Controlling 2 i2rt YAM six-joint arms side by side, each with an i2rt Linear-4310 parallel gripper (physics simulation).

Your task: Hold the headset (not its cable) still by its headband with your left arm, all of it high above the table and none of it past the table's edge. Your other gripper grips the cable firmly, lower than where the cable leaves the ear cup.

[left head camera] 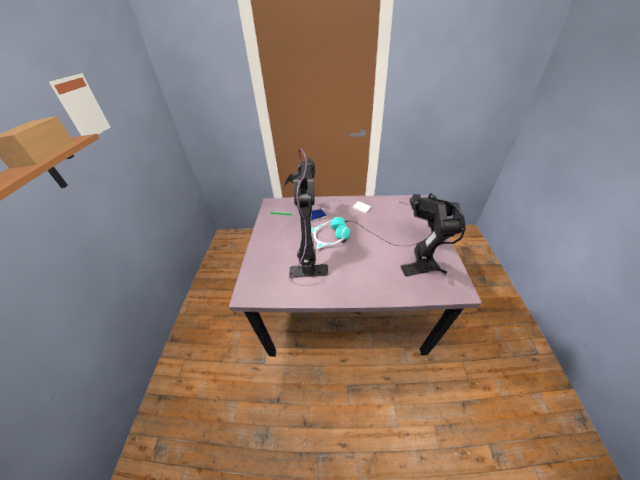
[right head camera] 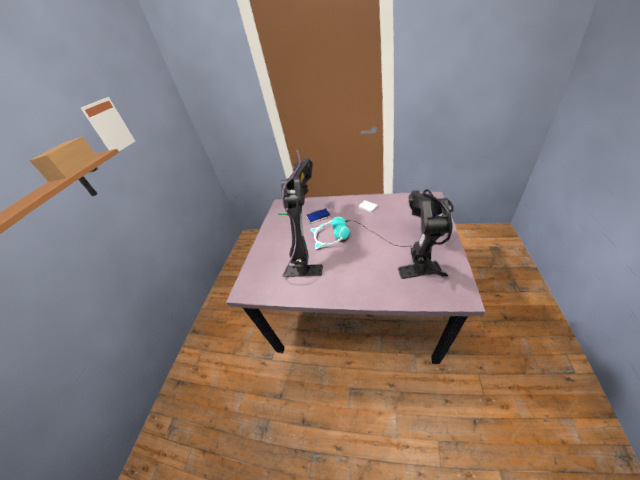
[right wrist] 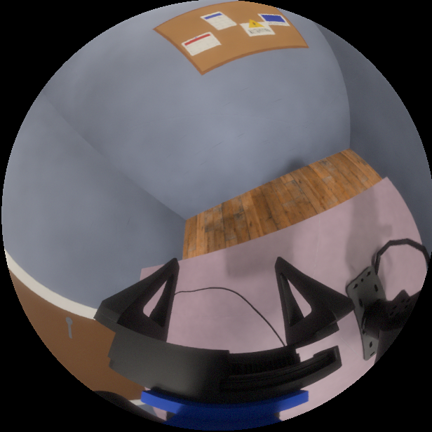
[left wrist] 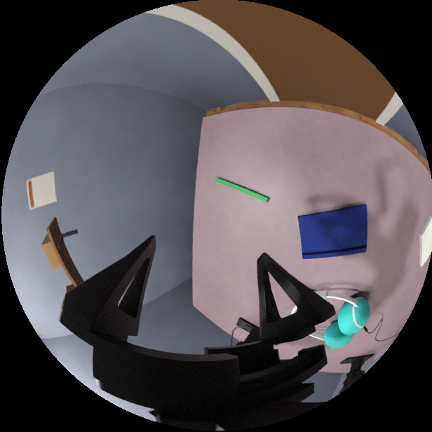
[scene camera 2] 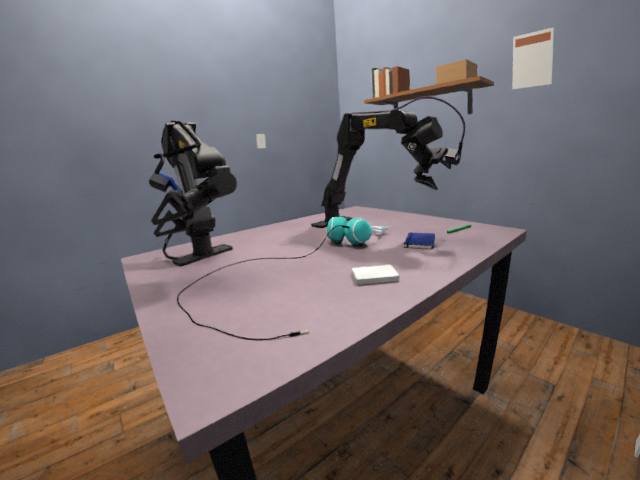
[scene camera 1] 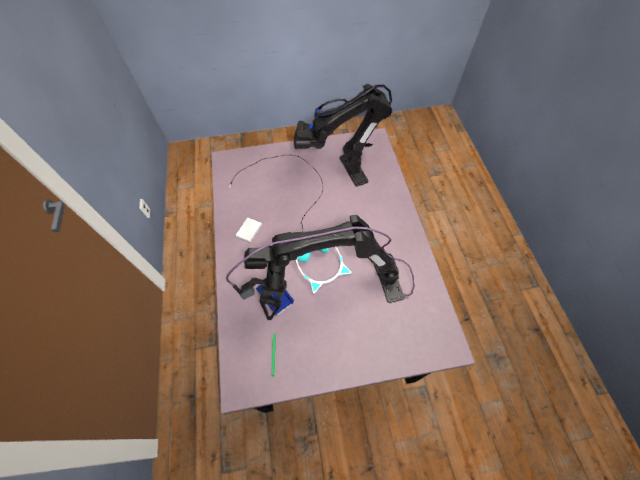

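A teal headset [left head camera: 342, 233] [right head camera: 338, 222] [scene camera 1: 303, 257] [scene camera 2: 358, 231] [left wrist: 354, 316] with a white, eared headband lies on the table [scene camera 2: 289, 297]. The left arm hides part of it in scene camera 1. Its thin black cable [scene camera 1: 322, 186] [scene camera 2: 268, 257] [right wrist: 214, 288] curves across the table, with the plug end near the edge on the door side. My left gripper [scene camera 1: 269, 311] [scene camera 2: 426, 181] [left wrist: 211, 250] is open and empty, high above the table near the blue notebook. My right gripper [scene camera 2: 156, 227] [right wrist: 226, 263] is open and empty above the table, apart from the cable.
The blue notebook [scene camera 1: 281, 299] [scene camera 2: 419, 240] [left wrist: 334, 232] lies beside the headset. A white box [left head camera: 362, 207] [scene camera 1: 249, 229] [scene camera 2: 375, 274] and a green stick [scene camera 1: 273, 355] [scene camera 2: 459, 228] [left wrist: 242, 190] also lie on the table. A shelf [scene camera 2: 429, 91] hangs on the wall.
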